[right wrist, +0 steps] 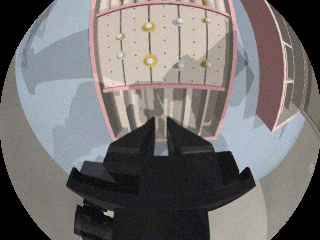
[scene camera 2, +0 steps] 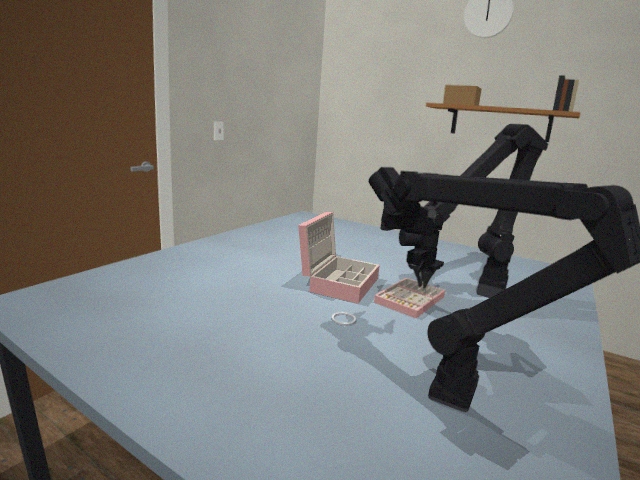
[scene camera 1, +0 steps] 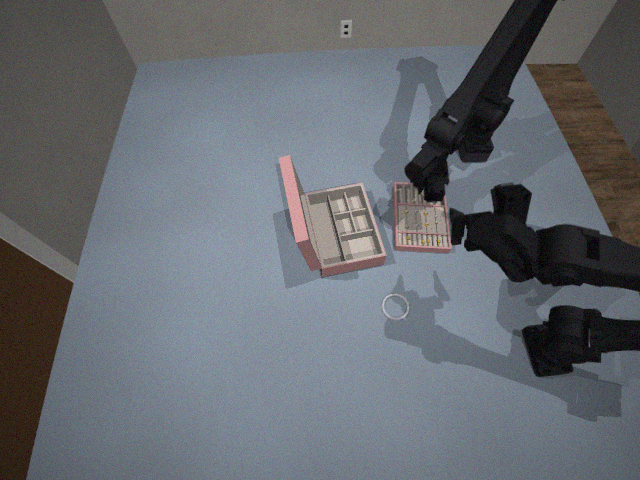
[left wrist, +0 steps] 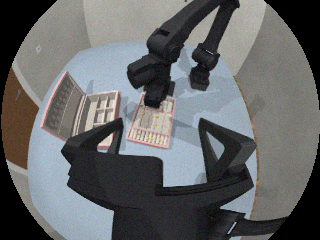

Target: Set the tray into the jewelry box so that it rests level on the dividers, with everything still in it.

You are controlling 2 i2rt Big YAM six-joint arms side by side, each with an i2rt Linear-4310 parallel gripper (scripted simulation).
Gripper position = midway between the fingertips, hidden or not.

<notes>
In view: my left gripper [scene camera 2: 413, 228] and my right gripper [right wrist: 160, 121].
My left gripper shows as well in the left wrist view [left wrist: 160, 121].
</notes>
